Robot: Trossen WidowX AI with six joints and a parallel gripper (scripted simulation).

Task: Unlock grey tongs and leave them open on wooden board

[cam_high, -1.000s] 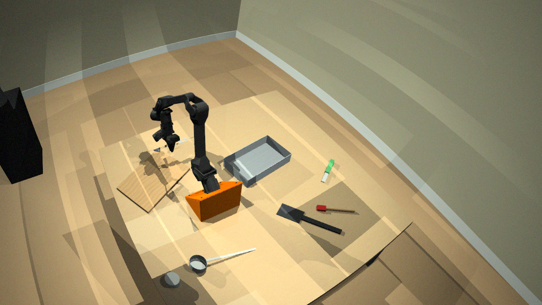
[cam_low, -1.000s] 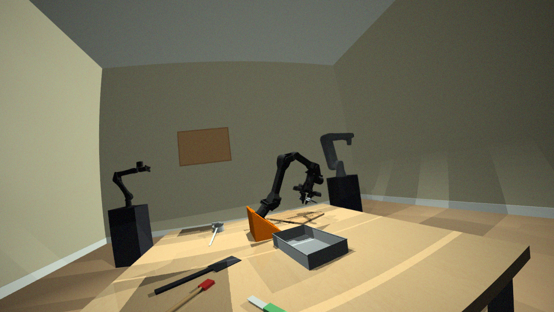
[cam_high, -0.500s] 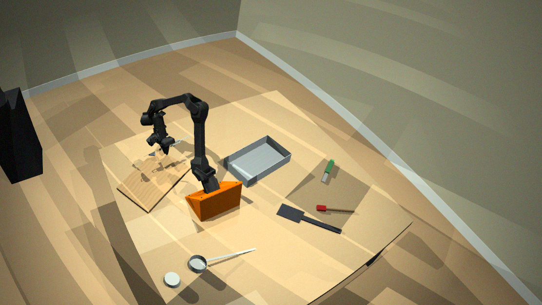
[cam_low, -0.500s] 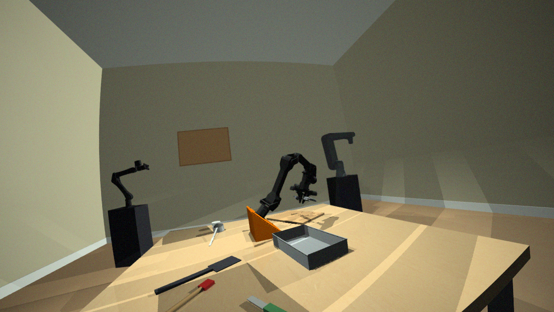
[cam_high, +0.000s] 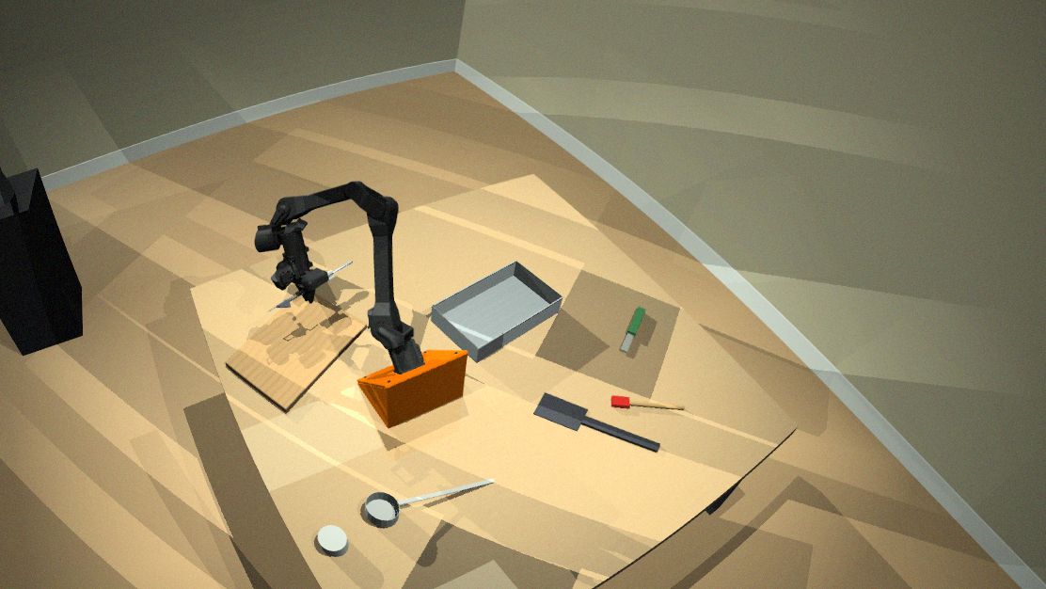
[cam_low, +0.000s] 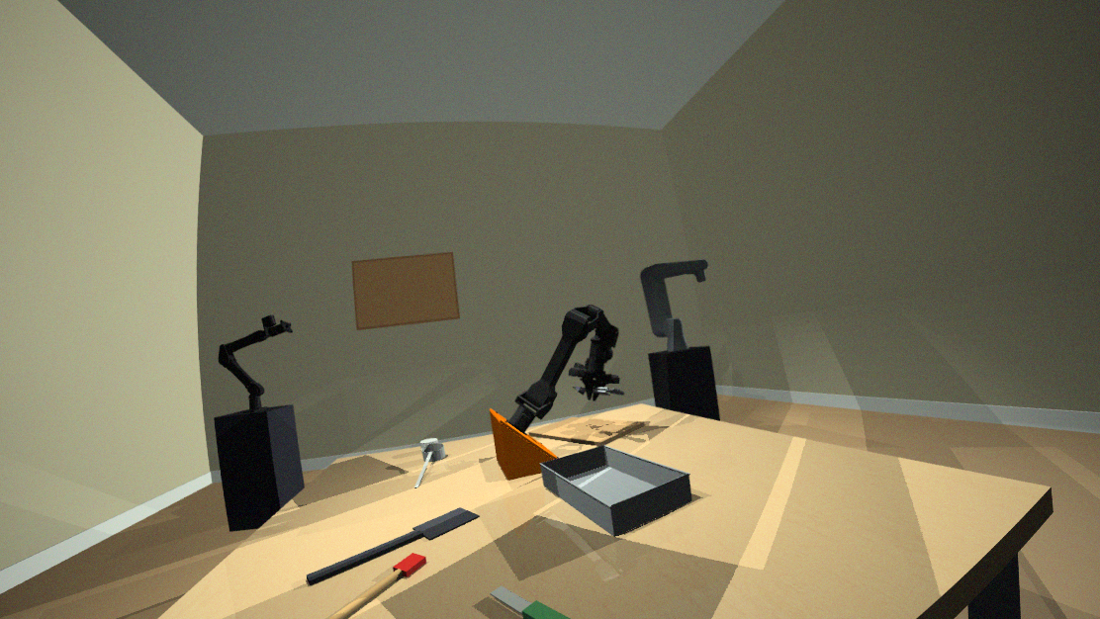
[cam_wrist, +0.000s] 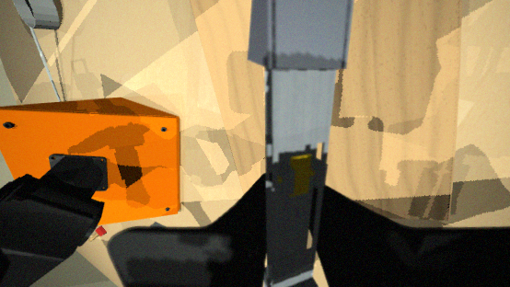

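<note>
My gripper tip is now 30 mm past the yellow lock piece and 30 mm below it. Round my gripper tip: wooden board 70 mm behind, 20 mm to the right, 110 mm below; white puck 200 mm behind, 590 mm to the right, 100 mm below; grey roasting tin 490 mm ahead, 140 mm to the right, 90 mm below.
</note>
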